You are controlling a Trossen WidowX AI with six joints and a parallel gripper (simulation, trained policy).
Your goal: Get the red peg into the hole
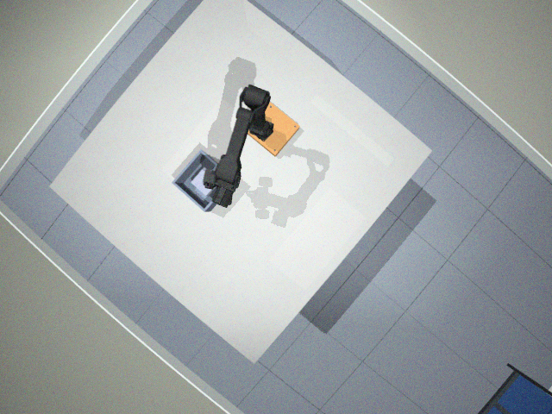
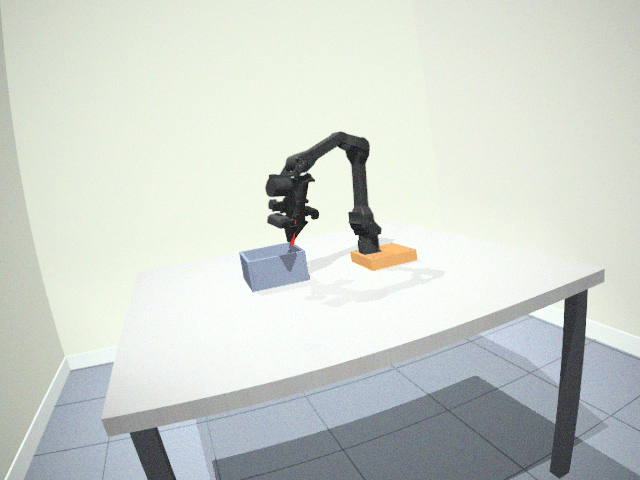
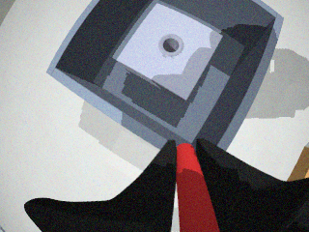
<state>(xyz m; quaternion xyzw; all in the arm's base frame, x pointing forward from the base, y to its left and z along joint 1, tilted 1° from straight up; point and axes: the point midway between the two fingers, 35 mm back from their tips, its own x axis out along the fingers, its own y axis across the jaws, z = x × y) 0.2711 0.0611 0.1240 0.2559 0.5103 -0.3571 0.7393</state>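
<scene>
Now: gripper tip 6 cm short of the pale plate, 7 cm to the left of it and 9 cm above it. Round my gripper tip: blue-grey box: 6 cm ahead, 7 cm to the right, 11 cm below; then red peg: 1 cm behind, 1 cm to the left, 3 cm above.
</scene>
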